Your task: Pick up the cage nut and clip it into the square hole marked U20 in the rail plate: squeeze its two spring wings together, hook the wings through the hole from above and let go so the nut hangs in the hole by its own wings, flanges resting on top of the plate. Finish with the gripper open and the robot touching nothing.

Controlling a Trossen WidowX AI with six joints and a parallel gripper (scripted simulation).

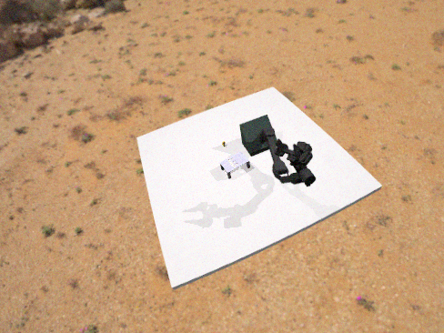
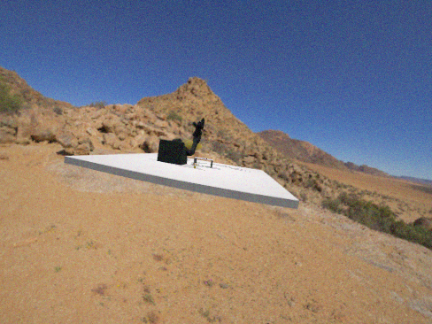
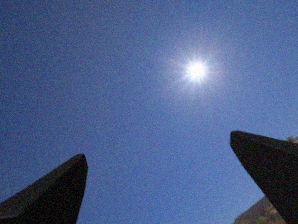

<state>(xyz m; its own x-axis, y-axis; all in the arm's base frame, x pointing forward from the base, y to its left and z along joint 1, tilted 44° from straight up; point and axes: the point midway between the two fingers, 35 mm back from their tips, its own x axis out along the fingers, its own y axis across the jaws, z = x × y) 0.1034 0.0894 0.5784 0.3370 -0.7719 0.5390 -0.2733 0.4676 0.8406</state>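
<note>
Right now the cage nut is 61 cm to the right of my gripper tip, 45 cm below it and 12 cm ahead of it.
</note>
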